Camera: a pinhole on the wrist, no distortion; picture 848 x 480 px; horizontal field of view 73.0 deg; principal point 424.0 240.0 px. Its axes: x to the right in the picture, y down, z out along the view. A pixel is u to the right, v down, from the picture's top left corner.
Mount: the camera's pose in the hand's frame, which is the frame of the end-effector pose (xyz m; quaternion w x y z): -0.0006 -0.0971 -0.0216 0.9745 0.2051 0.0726 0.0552
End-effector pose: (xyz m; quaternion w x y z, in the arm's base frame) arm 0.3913 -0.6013 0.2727 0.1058 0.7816 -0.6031 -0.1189
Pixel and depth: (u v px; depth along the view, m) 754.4 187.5 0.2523
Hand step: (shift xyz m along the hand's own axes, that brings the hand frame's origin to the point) 0.1857 -0.1970 0.1801
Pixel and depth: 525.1 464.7 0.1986
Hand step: 0.0604 -0.0992 0.1858
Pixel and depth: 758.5 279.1 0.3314
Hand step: 0.2423 -0.1798 0.2647
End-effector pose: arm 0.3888 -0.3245 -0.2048 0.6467 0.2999 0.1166 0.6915
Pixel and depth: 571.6 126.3 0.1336
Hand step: 0.0572 -0.1688 0.0845
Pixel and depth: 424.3 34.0 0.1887
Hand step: 0.0357 -0.2327 0.1216
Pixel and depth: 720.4 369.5 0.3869
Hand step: 0.2529 -0.1416 0.3405
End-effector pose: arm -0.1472 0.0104 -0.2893 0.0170 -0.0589 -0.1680 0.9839
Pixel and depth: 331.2 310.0 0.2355
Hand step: -0.0017 -0.1684 0.2079
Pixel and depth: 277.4 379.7 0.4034
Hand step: -0.0435 -0.1798 0.3960
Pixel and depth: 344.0 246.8 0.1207
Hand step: 0.0025 -0.1454 0.0903
